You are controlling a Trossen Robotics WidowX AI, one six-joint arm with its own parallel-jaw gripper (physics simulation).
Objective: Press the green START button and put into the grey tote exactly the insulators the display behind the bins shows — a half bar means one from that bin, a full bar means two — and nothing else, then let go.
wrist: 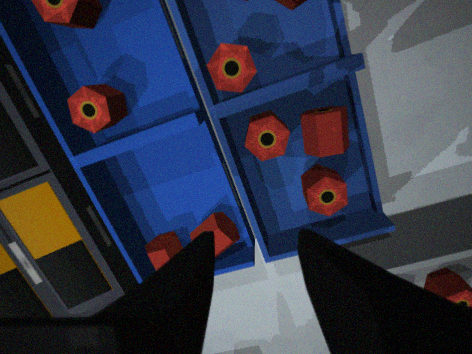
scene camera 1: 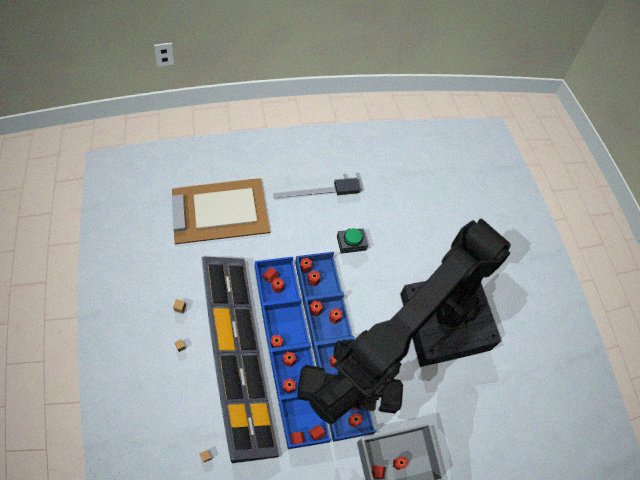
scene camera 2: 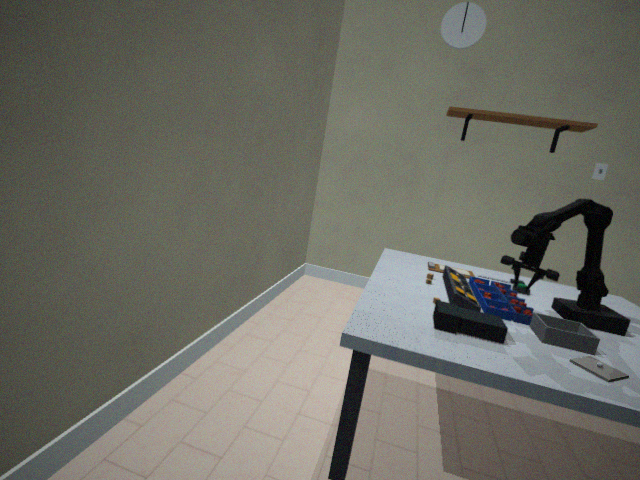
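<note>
My gripper [scene camera 2: 522, 290] [wrist: 256, 241] is partly open and empty, above the last row of blue bins [scene camera 1: 285, 321] [wrist: 172, 167]; the arm hides its fingertips in scene camera 1. The last left bin holds two red insulators [scene camera 1: 316, 432] [wrist: 216, 234]; the last right bin holds three, one on its side [wrist: 325, 132]. The grey tote [scene camera 1: 364, 455] [scene camera 2: 563, 336] holds two insulators, one upright [scene camera 1: 400, 462] and one beside it [scene camera 1: 378, 471]. The display [scene camera 1: 231, 305] shows a full left bar [scene camera 1: 223, 329] in row two and two half bars [scene camera 1: 238, 415] [scene camera 1: 260, 413] in row four. The green button [scene camera 1: 353, 236] is beyond the bins.
A clipboard [scene camera 1: 224, 207] and a caliper [scene camera 1: 347, 186] lie past the bins. Small wooden cubes [scene camera 1: 179, 305] [scene camera 1: 179, 344] [scene camera 1: 205, 456] lie behind the display. A dark box [scene camera 2: 467, 321] stands by the display's end. A flat plate [scene camera 2: 599, 367] lies beside the tote.
</note>
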